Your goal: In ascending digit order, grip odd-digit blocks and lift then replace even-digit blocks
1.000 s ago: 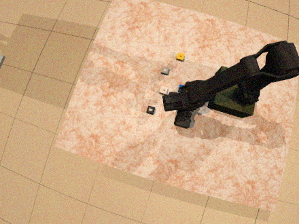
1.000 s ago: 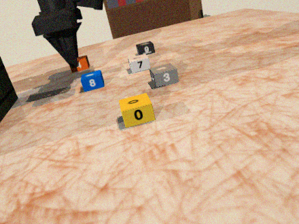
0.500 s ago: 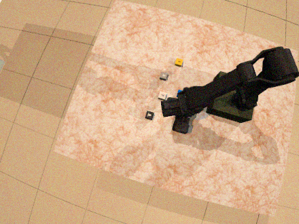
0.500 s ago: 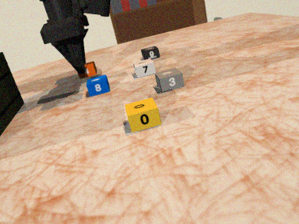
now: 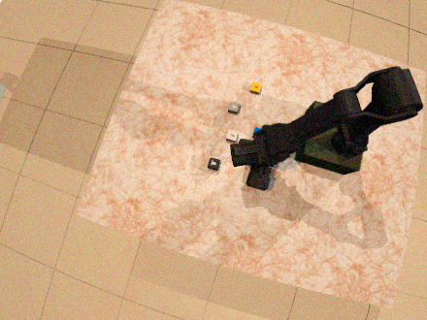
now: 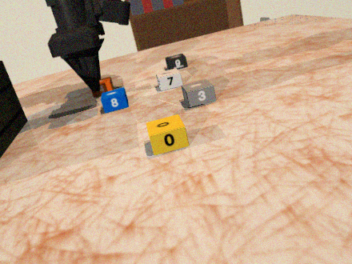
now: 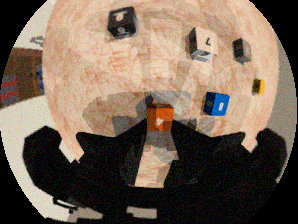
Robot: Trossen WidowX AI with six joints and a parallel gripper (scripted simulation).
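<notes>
Now: gripper tip 1 cm short of the orange block. Round my gripper tip: white block 12 cm ahead, 5 cm to the right; blue block 9 cm to the right, 4 cm ahead; black block 13 cm ahead, 6 cm to the left.
</notes>
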